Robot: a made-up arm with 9 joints.
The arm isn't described. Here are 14 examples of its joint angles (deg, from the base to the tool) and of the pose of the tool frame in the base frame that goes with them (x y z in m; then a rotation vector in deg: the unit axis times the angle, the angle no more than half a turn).
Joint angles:
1: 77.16 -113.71 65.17 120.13 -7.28 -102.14 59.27 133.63 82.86
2: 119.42 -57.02 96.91 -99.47 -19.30 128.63 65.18 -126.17 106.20
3: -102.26 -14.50 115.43 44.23 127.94 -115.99 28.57 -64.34 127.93
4: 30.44 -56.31 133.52 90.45 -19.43 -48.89 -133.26 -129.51 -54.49
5: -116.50 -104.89 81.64 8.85 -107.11 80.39 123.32 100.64 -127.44
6: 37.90 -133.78 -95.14 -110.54 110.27 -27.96 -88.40 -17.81 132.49
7: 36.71 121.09 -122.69 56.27 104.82 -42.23 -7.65 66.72 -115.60
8: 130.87 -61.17 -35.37 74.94 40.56 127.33 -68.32 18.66 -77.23
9: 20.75 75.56 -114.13 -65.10 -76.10 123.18 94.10 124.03 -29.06
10: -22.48 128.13 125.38 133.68 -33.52 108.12 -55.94 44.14 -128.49
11: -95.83 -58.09 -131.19 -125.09 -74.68 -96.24 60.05 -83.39 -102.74
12: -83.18 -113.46 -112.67 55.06 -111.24 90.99 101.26 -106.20 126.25
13: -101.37 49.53 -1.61 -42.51 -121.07 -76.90 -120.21 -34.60 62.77
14: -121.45 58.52 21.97 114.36 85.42 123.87 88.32 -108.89 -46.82
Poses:
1: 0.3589 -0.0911 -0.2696 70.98 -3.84 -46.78
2: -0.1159 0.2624 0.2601 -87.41 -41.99 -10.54
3: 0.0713 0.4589 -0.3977 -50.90 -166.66 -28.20
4: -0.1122 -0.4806 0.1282 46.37 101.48 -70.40
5: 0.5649 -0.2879 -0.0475 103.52 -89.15 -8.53
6: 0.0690 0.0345 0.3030 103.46 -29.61 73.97
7: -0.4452 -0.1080 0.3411 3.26 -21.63 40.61
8: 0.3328 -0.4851 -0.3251 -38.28 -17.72 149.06
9: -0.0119 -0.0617 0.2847 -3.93 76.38 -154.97
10: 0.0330 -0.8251 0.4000 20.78 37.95 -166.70
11: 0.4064 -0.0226 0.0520 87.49 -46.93 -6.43
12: 0.5052 -0.5477 -0.1377 94.15 2.28 151.38
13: -0.5219 -0.0992 0.1587 90.28 -84.84 -92.26
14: -0.2343 -0.5869 -0.1885 80.30 -49.45 -123.19
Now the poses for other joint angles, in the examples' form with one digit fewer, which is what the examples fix.
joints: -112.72 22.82 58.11 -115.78 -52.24 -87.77 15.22 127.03 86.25
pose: -0.025 0.185 0.046 166.7 -6.4 -32.3
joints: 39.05 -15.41 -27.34 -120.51 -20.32 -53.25 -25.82 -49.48 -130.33
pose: 0.130 -0.084 -0.068 -106.0 -38.1 88.5
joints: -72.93 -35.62 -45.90 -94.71 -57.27 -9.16 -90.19 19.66 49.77
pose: 0.031 0.256 0.187 -24.6 175.0 -3.7
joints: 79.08 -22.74 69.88 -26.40 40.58 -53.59 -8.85 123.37 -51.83
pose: 0.078 -0.260 -0.141 -34.1 -136.8 -101.3
